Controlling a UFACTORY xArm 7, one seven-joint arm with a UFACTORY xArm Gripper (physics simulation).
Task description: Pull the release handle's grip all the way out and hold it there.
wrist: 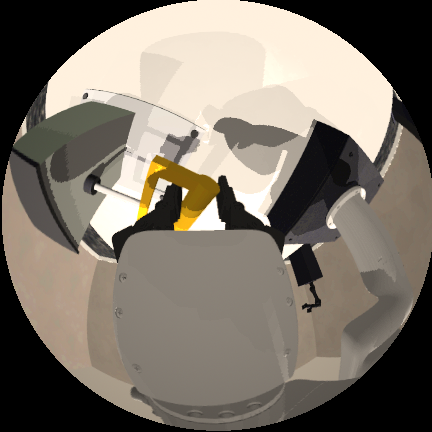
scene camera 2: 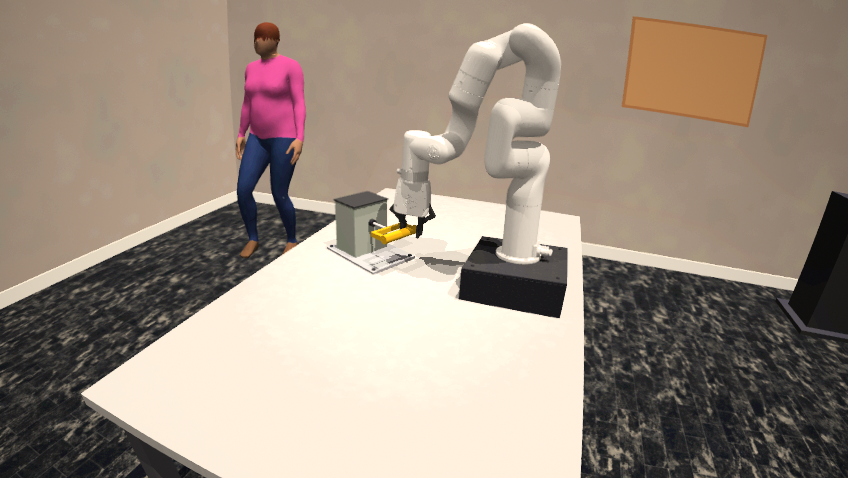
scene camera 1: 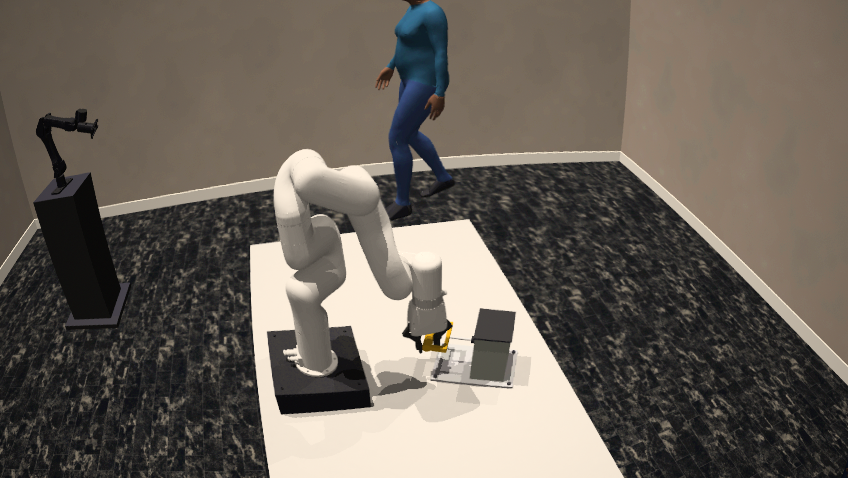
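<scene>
The release handle's yellow grip (scene camera 1: 436, 346) (scene camera 2: 396, 235) (wrist: 197, 197) is a rectangular loop with a thick round bar on the side away from the housing. My gripper (scene camera 1: 428, 346) (scene camera 2: 411, 231) (wrist: 199, 184) is shut on that bar, one finger inside the loop and one outside. A pale rod (scene camera 1: 461, 339) (scene camera 2: 377, 225) (wrist: 117, 193) runs from the grip into a black collar on the grey-green housing (scene camera 1: 490, 359) (scene camera 2: 353, 228) (wrist: 75, 145). In the wrist view a length of rod shows between collar and grip. The grip's near end is hidden behind the gripper body in the wrist view.
The housing stands on a pale base plate (scene camera 1: 469, 381) (scene camera 2: 356, 263) on the white table (scene camera 1: 510, 439) (scene camera 2: 332, 368). The arm's black base block (scene camera 1: 323, 400) (scene camera 2: 510, 290) (wrist: 305, 185) is on the other side of the grip. Two people (scene camera 1: 421, 47) (scene camera 2: 274, 100) stand beyond the table.
</scene>
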